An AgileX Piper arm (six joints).
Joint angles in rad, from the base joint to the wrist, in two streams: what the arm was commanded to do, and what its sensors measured. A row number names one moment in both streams.
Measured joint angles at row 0: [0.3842 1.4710 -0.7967 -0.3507 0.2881 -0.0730]
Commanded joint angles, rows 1 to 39: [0.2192 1.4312 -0.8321 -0.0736 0.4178 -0.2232]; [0.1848 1.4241 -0.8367 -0.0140 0.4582 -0.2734]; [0.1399 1.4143 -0.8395 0.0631 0.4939 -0.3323]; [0.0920 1.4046 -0.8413 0.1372 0.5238 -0.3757]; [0.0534 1.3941 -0.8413 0.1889 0.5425 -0.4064]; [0.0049 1.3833 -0.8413 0.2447 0.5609 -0.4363]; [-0.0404 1.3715 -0.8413 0.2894 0.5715 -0.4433]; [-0.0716 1.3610 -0.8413 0.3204 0.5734 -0.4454]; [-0.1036 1.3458 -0.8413 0.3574 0.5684 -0.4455]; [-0.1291 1.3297 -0.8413 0.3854 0.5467 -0.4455]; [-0.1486 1.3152 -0.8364 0.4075 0.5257 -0.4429]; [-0.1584 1.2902 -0.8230 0.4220 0.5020 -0.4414]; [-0.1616 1.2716 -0.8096 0.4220 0.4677 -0.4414]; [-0.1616 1.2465 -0.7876 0.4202 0.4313 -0.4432]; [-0.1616 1.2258 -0.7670 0.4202 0.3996 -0.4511]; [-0.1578 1.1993 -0.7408 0.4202 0.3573 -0.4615]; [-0.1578 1.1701 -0.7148 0.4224 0.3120 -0.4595]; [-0.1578 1.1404 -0.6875 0.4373 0.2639 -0.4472]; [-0.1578 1.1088 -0.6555 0.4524 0.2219 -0.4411]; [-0.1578 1.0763 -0.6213 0.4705 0.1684 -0.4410]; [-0.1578 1.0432 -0.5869 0.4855 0.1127 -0.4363]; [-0.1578 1.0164 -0.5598 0.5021 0.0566 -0.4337]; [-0.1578 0.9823 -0.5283 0.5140 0.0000 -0.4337]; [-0.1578 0.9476 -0.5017 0.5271 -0.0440 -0.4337]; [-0.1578 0.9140 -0.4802 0.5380 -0.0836 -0.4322]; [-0.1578 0.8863 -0.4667 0.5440 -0.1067 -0.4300]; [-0.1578 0.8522 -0.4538 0.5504 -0.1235 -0.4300]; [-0.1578 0.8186 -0.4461 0.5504 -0.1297 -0.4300]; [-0.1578 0.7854 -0.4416 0.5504 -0.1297 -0.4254]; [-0.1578 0.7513 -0.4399 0.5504 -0.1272 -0.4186]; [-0.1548 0.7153 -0.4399 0.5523 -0.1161 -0.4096]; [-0.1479 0.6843 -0.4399 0.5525 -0.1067 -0.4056]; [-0.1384 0.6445 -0.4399 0.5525 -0.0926 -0.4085]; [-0.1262 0.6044 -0.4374 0.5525 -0.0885 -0.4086]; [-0.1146 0.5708 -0.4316 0.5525 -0.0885 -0.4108]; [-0.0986 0.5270 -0.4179 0.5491 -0.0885 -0.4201]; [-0.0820 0.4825 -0.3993 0.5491 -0.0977 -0.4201]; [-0.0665 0.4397 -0.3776 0.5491 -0.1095 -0.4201]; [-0.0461 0.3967 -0.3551 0.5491 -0.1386 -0.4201]
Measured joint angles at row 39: [-0.1002 0.5389 -0.4177 0.5511 -0.0978 -0.4150]
